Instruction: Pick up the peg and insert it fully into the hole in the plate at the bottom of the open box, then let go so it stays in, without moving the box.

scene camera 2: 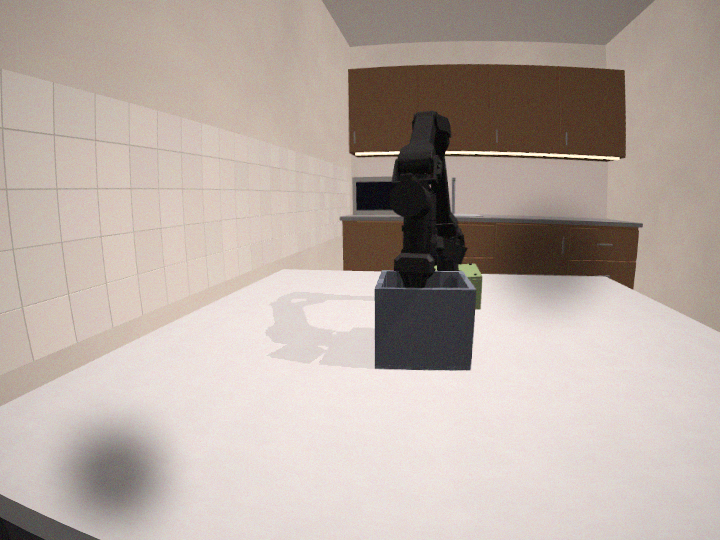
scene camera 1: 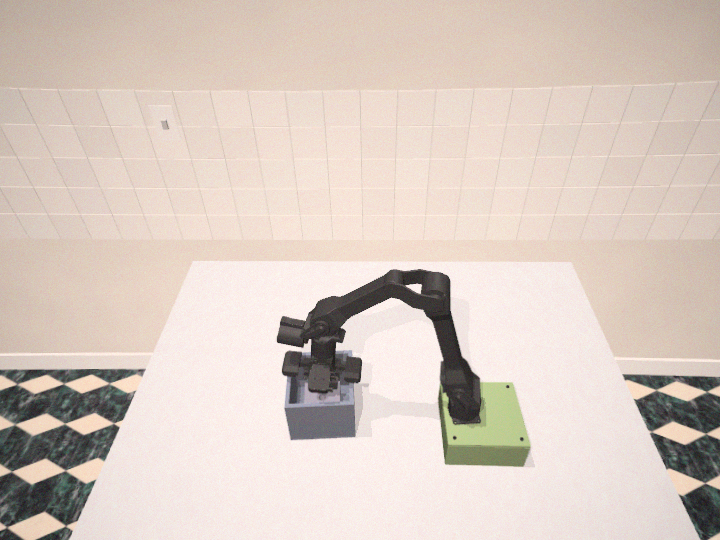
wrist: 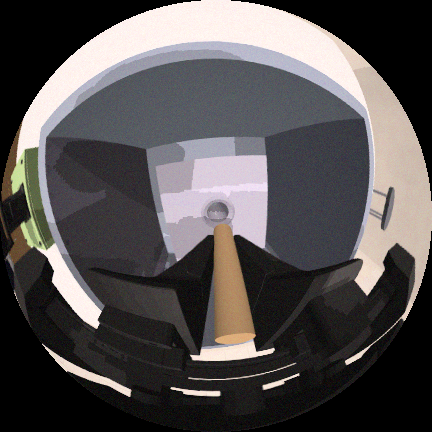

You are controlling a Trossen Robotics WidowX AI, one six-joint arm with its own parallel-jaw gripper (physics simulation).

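Seen in the pictures: gripper, between the fingertips: (wrist: 223,240); arm's base, origin of its link: (scene camera 1: 464,412).
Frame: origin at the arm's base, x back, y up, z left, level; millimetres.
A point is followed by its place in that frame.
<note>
The open blue-grey box (scene camera 1: 321,422) @(x -339, y -11, z -6 mm) (scene camera 2: 423,328) @(x -418, y -9, z -90 mm) (wrist: 210,95) @(x -336, y 30, z -16 mm) stands on the table, left of the arm's base in scene camera 1. In the wrist view, the pale plate (wrist: 232,172) @(x -353, y -24, z -55 mm) lies at its bottom, with a round hole (wrist: 217,211) near the middle. My gripper (wrist: 223,240) @(x -337, y 2, z -98 mm) is shut on the tan round peg (wrist: 233,300) @(x -332, y 56, z -90 mm) and points down into the box. The peg's far end shows just below the hole in the wrist view and seems to be above the plate; the gap cannot be judged. The fingertips and peg are hidden in both scene views.
The arm's green base block (scene camera 1: 497,415) @(x 75, y 1, z 14 mm) (scene camera 2: 471,287) @(x -53, y -19, z 60 mm) (wrist: 32,200) @(x -47, y -11, z -9 mm) stands beside the box on the white table (scene camera 1: 232,482) @(x -548, y -82, z 85 mm) (scene camera 2: 325,435) @(x -614, y -82, z -215 mm). The box walls surround the fingers' lower part. A tiled wall rises behind the table in scene camera 1.
</note>
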